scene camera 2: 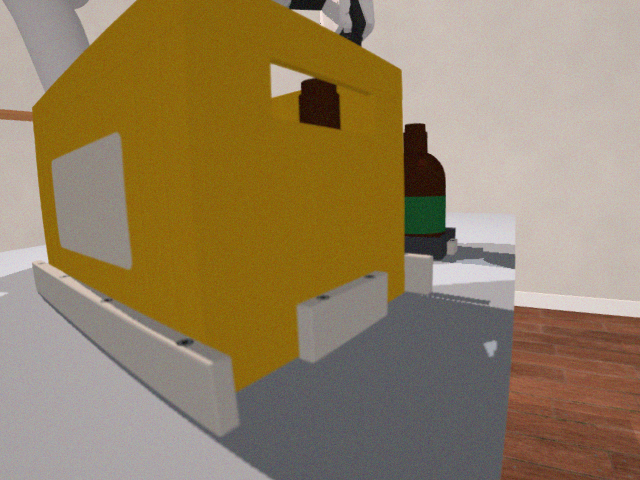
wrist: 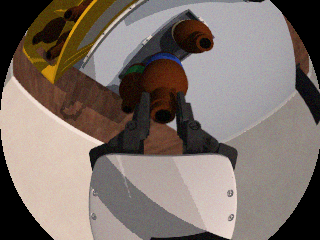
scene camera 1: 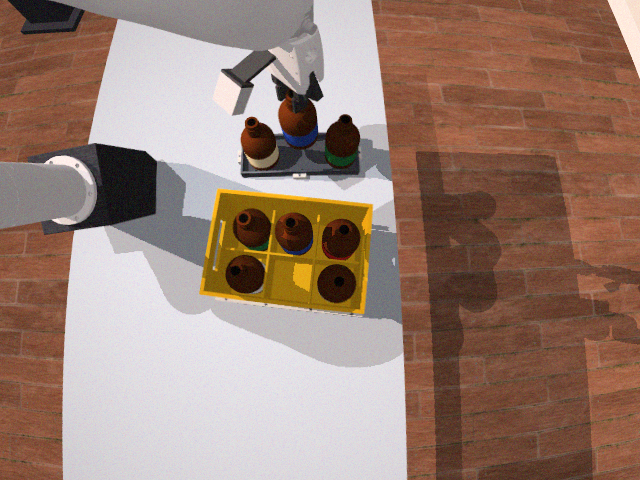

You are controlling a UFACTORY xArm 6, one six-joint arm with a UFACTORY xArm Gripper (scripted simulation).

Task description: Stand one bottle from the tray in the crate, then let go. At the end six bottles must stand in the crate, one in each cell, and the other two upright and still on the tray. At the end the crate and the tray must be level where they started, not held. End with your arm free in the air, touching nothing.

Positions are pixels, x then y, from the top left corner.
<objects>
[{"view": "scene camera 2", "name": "green-label bottle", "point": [424, 177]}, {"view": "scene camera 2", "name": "crate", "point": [165, 183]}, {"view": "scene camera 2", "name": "dark tray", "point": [437, 247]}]
</objects>
